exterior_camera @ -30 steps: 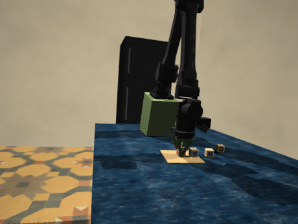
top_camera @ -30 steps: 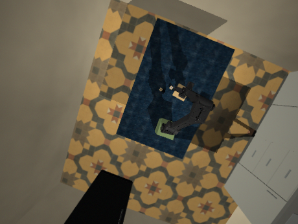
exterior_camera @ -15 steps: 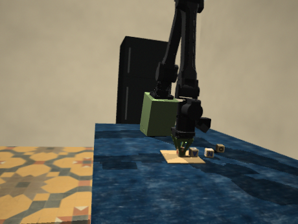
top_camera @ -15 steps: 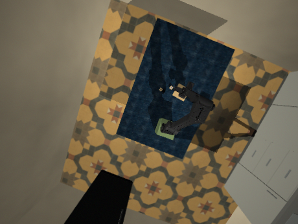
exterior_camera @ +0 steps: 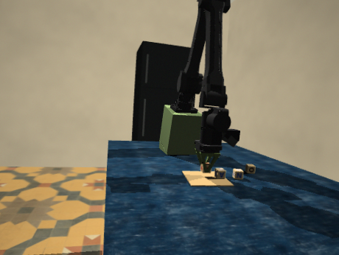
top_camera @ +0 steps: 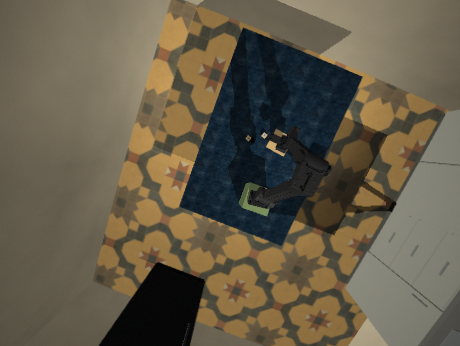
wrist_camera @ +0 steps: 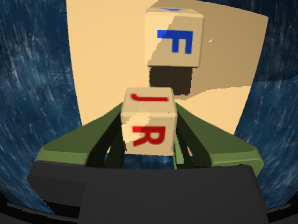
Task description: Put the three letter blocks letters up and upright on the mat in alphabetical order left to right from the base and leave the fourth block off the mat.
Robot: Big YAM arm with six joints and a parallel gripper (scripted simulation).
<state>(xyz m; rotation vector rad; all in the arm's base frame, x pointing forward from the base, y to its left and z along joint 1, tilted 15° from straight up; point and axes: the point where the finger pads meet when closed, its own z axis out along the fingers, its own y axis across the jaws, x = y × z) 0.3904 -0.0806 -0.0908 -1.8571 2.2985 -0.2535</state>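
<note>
The tan mat is 30 mm below my hand and 10 mm ahead of it.
</note>
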